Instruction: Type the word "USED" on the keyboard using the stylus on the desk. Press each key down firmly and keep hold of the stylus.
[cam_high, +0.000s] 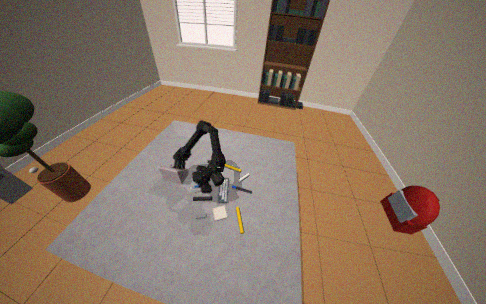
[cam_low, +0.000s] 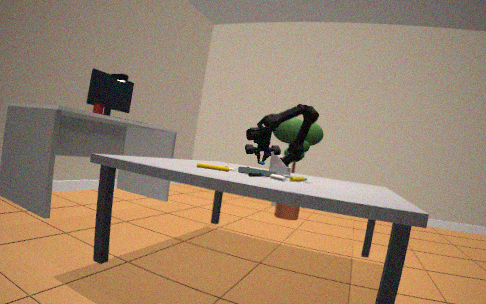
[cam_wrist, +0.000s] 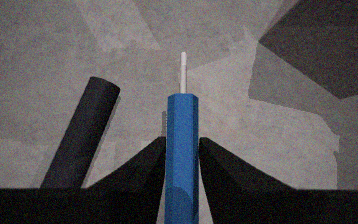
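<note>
The blue stylus is 10 mm behind my gripper tip and 10 mm to the right of it. The rest, counted from my gripper tip: dark pen (250 mm ahead, 80 mm to the left, 50 mm below); white pad (180 mm ahead, 120 mm to the right, 50 mm below); black bar (50 mm ahead, 60 mm to the right, 50 mm below).
</note>
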